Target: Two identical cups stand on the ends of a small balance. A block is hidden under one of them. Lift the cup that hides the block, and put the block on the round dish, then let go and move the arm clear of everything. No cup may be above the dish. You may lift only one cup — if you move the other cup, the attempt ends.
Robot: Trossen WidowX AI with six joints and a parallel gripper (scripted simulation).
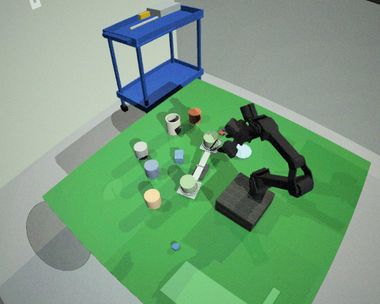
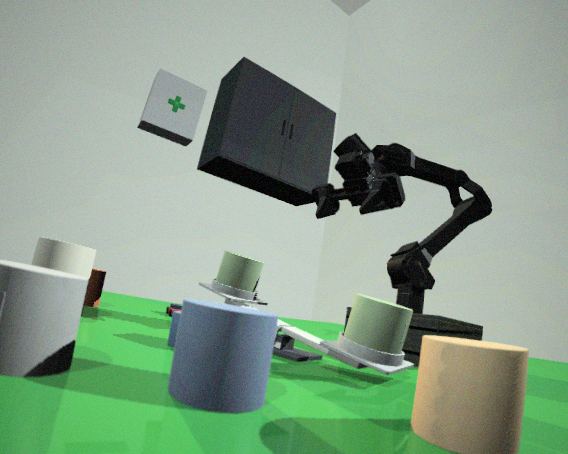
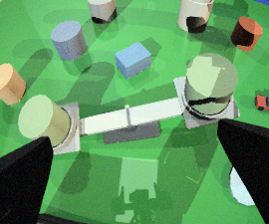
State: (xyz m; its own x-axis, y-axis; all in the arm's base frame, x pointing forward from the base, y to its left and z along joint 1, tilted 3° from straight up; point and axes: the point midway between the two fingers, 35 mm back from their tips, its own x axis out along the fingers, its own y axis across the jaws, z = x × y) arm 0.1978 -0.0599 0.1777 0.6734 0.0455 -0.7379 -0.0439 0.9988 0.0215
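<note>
My gripper tip is 9 cm short of the block, 14 cm to the right of it and 20 cm above it. The rest, counted from my gripper tip: round pale blue dish (3 cm behind, 21 cm to the right, 23 cm below); then pale green cup (11 cm ahead, 13 cm to the right, 13 cm below); then balance (10 cm ahead, 1 cm to the left, 20 cm below).
</note>
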